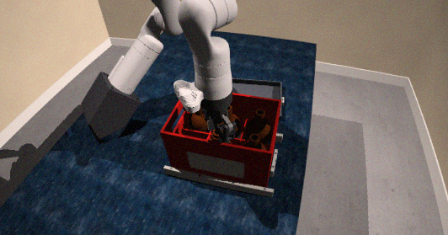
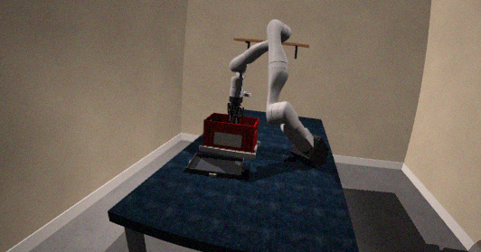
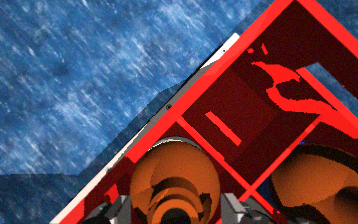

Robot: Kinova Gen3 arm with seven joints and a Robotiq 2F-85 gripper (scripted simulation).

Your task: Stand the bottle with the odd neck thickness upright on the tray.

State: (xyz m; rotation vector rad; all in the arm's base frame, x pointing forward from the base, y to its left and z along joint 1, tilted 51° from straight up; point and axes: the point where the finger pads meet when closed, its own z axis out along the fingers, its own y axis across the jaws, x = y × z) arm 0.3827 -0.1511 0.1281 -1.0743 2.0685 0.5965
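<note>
The crate is 10 mm behind my hand, 40 mm to the left of it and 70 mm below it. Round my hand: grey tray: 100 mm behind, 300 mm to the left, 140 mm below.
</note>
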